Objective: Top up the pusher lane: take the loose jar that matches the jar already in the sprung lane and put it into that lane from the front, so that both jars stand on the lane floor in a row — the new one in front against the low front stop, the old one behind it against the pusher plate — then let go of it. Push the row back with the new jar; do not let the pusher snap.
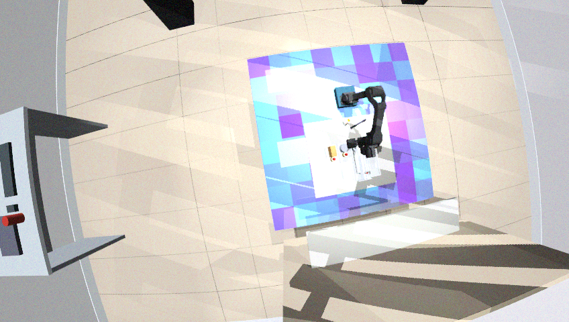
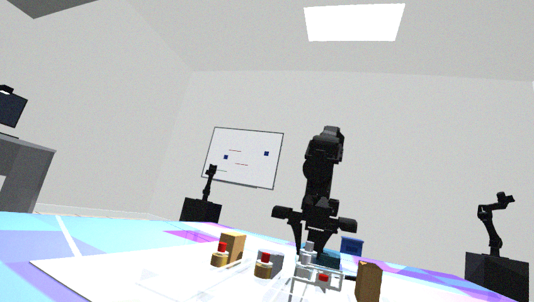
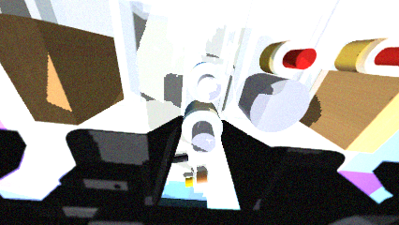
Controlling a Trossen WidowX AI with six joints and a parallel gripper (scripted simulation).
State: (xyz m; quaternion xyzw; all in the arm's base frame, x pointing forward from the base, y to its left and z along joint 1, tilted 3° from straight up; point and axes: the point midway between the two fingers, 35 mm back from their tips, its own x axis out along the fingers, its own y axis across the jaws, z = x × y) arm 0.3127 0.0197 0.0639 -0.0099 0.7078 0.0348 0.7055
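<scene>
My gripper tip is 8 cm to the left of the grey block, 3 cm short of it and 3 cm above it. Also, from my gripper tip: pusher lane: 15 cm ahead, 4 cm below, 3 cm to the left; small red part: 22 cm ahead, 5 cm to the left, 1 cm above.
</scene>
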